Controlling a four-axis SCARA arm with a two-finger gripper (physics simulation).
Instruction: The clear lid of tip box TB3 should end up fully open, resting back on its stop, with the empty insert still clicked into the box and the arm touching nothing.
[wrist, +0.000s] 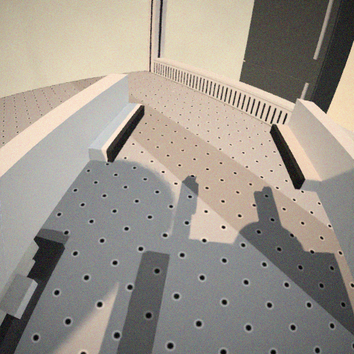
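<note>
My gripper (210, 102) is at its narrow, shut setting, with a visible gap between its two black-padded fingers and no object held there. The fingers reach in from the left and right sides, above the perforated deck (225, 260). Tip box TB3, its clear lid and the insert cannot be made out in the wrist view, so the lid's angle and the insert's seating cannot be told.
A black piece with grey blocky parts (20, 295) shows at the lower left edge; what it is cannot be told. Arm shadows fall across the deck. A slotted rail (220, 89) runs along the far edge. A tall dark grey cabinet (280, 45) stands beyond it.
</note>
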